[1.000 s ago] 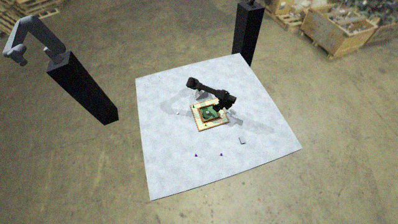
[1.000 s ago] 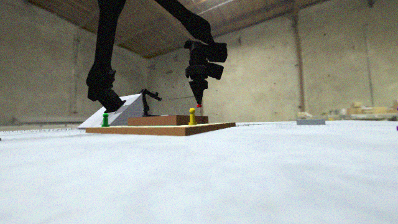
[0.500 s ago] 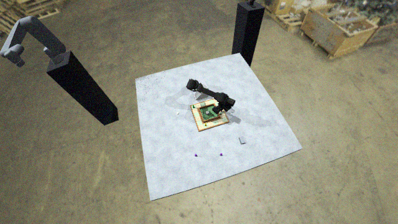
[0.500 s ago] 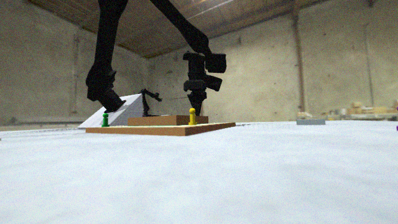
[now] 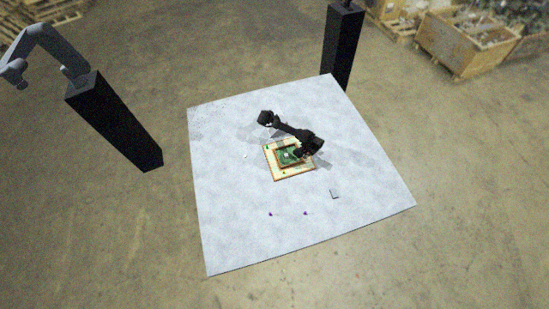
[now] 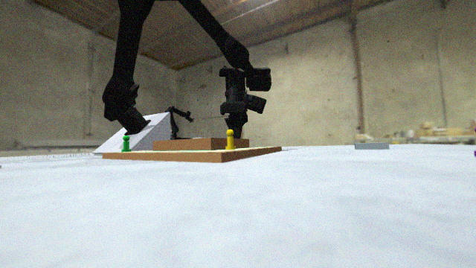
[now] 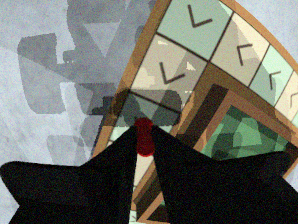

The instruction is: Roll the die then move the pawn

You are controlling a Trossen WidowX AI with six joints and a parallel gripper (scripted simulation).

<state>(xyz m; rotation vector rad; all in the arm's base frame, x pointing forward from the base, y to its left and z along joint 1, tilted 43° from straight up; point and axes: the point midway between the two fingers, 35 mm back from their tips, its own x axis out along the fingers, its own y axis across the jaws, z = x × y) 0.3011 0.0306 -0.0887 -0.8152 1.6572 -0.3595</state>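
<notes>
Now: gripper tip 1 cm below the red pawn. The rest, counted from my gripper tip: white die (12 cm to the right, 4 cm behind); then yellow pawn (19 cm to the right, 7 cm ahead, 1 cm above); then green pawn (22 cm to the right, 16 cm behind, 1 cm above).
</notes>
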